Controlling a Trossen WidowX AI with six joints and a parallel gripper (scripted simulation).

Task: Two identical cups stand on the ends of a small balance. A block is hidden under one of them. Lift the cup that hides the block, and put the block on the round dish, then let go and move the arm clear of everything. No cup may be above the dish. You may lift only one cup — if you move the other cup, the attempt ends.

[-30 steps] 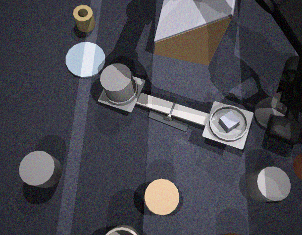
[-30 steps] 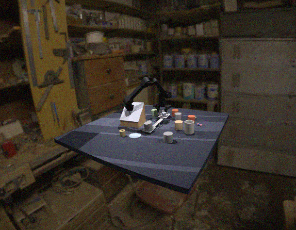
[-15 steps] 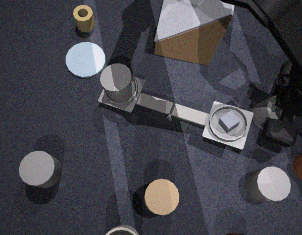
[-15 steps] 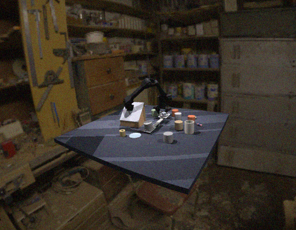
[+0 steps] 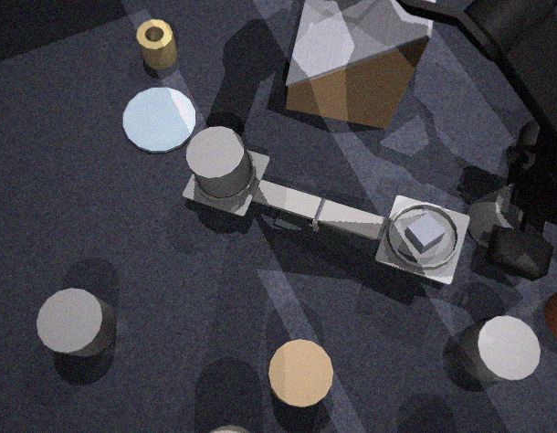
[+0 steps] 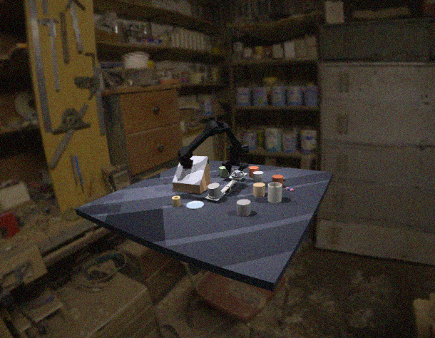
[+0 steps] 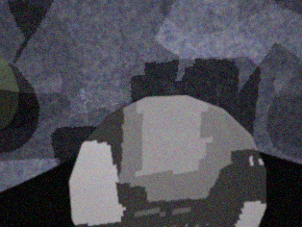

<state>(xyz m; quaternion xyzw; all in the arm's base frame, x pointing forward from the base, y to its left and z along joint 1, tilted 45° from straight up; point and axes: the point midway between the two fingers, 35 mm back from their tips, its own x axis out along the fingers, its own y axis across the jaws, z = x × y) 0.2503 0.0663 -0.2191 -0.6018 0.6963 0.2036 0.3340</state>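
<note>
The pale blue round dish lies 47 cm to the right of my gripper tip, 8 cm behind it and 2 cm below it. The rest, counted from my gripper tip: green cylinder (13 cm behind, 6 cm to the left, 1 cm above); then small balance (24 cm to the right, 3 cm ahead, 1 cm above); then tan cup (25 cm ahead, 23 cm to the right, 1 cm above).
</note>
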